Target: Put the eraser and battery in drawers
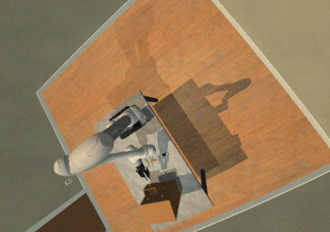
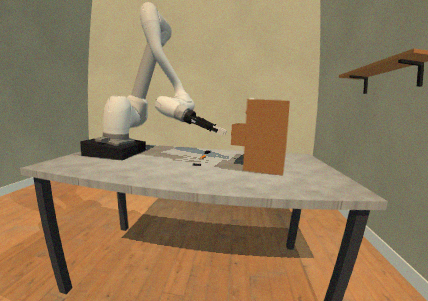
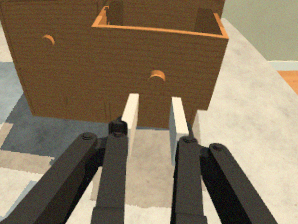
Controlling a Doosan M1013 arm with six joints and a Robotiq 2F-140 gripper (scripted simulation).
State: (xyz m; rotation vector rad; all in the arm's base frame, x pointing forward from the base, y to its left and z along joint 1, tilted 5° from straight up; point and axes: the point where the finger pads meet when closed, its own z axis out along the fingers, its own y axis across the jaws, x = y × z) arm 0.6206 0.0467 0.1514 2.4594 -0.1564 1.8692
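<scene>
The eraser is 120 mm behind my hand, 230 mm to the left of it and 160 mm below it. The rest, counted from my hand: orange AA battery (100 mm behind, 70 mm to the left, 160 mm below).
</scene>
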